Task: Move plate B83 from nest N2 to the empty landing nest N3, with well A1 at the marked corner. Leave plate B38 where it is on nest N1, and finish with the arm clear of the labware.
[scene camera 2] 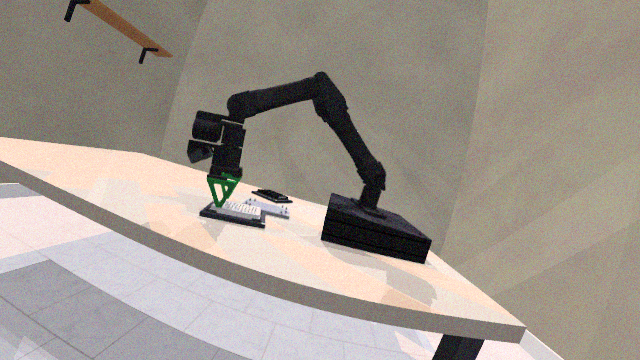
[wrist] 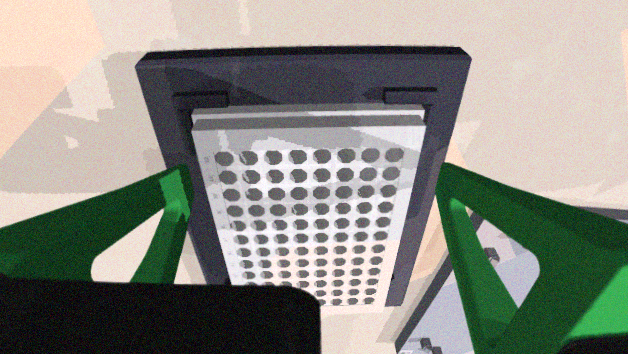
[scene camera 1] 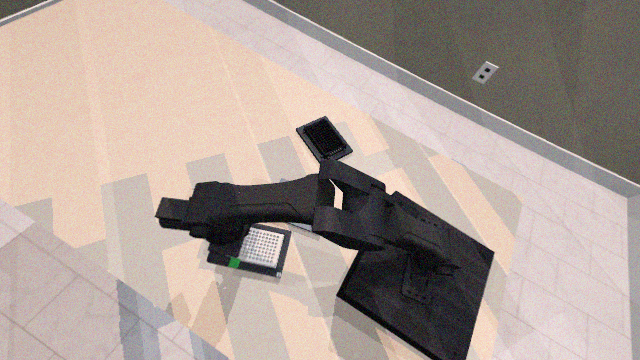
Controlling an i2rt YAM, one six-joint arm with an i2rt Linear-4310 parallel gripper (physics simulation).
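Observation:
A white multi-well plate sits on a dark nest. A black plate sits on another dark nest farther back. A light grey nest with small corner posts and no plate visible lies between them, largely hidden by the arm in scene camera 1. Plate names and well A1 cannot be read. My gripper is open and points down, with its green fingers either side of the white plate. Finger height against the plate is unclear.
The arm's black base block stands at the right of the table. The forearm reaches over the light grey nest. The table's front edge runs along the near side. A wooden shelf hangs on the wall.

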